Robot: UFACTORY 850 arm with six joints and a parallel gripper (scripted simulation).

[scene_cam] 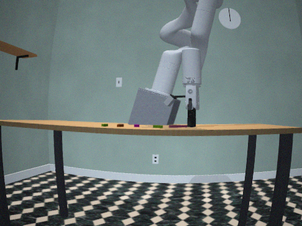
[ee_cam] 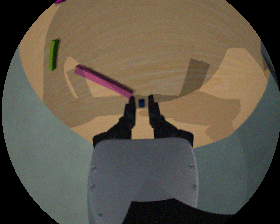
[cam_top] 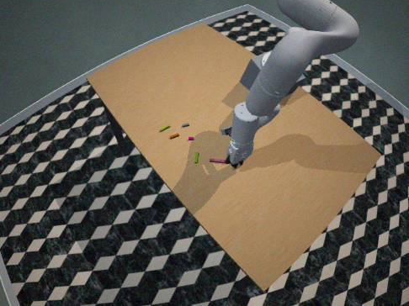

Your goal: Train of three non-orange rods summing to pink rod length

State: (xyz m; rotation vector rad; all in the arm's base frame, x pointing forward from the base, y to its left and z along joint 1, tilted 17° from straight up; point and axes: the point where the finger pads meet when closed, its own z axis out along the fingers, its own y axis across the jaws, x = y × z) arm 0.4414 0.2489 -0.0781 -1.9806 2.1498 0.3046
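My hand is 2 cm above the blue rod. From my hand the other things lie so: magenta rod (8 cm ahead, 22 cm to the right, 2 cm below); then pink rod (5 cm ahead, 5 cm to the right, 2 cm below); then grey rod (6 cm ahead, 29 cm to the right, 2 cm below).
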